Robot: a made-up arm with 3 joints. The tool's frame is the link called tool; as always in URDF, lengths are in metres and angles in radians. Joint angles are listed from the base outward.
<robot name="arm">
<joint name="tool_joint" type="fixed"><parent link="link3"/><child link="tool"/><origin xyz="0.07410 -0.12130 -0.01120" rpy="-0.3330 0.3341 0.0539"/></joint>
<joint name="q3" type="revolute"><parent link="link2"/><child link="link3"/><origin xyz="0.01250 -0.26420 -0.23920" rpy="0.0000 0.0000 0.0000"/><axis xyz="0 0 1"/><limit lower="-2.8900" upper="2.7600"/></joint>
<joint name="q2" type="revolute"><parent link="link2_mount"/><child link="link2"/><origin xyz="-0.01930 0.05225 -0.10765" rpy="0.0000 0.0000 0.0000"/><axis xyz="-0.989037 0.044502 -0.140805"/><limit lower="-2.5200" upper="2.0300"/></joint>
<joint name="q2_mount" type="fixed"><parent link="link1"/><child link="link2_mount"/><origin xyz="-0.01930 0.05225 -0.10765" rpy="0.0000 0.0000 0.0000"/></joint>
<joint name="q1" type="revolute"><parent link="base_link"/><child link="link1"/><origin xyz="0.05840 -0.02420 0.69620" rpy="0.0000 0.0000 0.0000"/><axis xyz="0 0 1"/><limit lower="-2.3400" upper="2.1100"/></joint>
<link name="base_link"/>
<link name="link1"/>
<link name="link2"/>
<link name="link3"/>
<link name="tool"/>
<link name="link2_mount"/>
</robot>
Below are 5 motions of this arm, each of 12 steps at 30 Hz.
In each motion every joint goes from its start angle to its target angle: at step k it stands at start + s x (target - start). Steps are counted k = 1, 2, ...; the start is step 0. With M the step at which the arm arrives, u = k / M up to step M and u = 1 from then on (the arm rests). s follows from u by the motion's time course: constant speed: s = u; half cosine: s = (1 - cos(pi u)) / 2; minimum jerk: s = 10 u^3 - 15 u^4 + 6 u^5.
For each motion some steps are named. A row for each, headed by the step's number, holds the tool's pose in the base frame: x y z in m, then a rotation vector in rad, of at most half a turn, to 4 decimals.
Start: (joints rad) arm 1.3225 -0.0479 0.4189
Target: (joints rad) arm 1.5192 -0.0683 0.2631
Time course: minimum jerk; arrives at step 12
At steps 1, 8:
1: 0.3017 0.0110 0.2147 -0.4860 -0.0428 1.8304
8: 0.3017 0.0375 0.2087 -0.4746 -0.0370 1.8685

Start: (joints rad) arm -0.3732 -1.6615 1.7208
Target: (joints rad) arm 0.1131 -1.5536 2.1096
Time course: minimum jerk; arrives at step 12
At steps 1, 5, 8, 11, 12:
1: 0.2753 0.2984 0.3530 0.3149 -1.5398 1.0712
5: 0.2036 0.3254 0.3537 0.3389 -1.6060 1.2726
8: 0.1052 0.3391 0.3520 0.3866 -1.7115 1.5268
11: 0.0594 0.3369 0.3501 0.4159 -1.7682 1.6400
12: 0.0583 0.3368 0.3500 0.4167 -1.7696 1.6427

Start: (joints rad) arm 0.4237 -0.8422 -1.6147
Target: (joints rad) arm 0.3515 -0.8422 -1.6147
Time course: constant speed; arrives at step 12
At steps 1, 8, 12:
1: -0.0685 -0.0173 0.0586 0.3947 1.1175 -0.6898
8: -0.0681 -0.0119 0.0586 0.4193 1.1118 -0.7268
12: -0.0678 -0.0089 0.0586 0.4333 1.1084 -0.7480

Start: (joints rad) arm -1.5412 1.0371 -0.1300
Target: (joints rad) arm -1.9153 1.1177 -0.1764
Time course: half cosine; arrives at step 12
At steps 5, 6, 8, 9, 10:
5: -0.2481 0.0485 0.7031 -0.7159 1.4562 -1.7208
6: -0.2418 0.0642 0.7077 -0.6958 1.4926 -1.7620
8: -0.2272 0.0931 0.7164 -0.6544 1.5642 -1.8397
9: -0.2203 0.1046 0.7200 -0.6362 1.5943 -1.8711
10: -0.2147 0.1131 0.7227 -0.6218 1.6176 -1.8949

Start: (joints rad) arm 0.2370 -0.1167 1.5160
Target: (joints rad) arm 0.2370 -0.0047 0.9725
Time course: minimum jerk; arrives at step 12
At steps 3, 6, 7, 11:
3: 0.1786 -0.0675 0.2115 -0.4433 -0.1274 1.7771
6: 0.1966 -0.1057 0.2174 -0.4647 -0.0293 1.5670
7: 0.2019 -0.1214 0.2205 -0.4731 0.0050 1.4844
11: 0.2100 -0.1573 0.2291 -0.4917 0.0744 1.2981

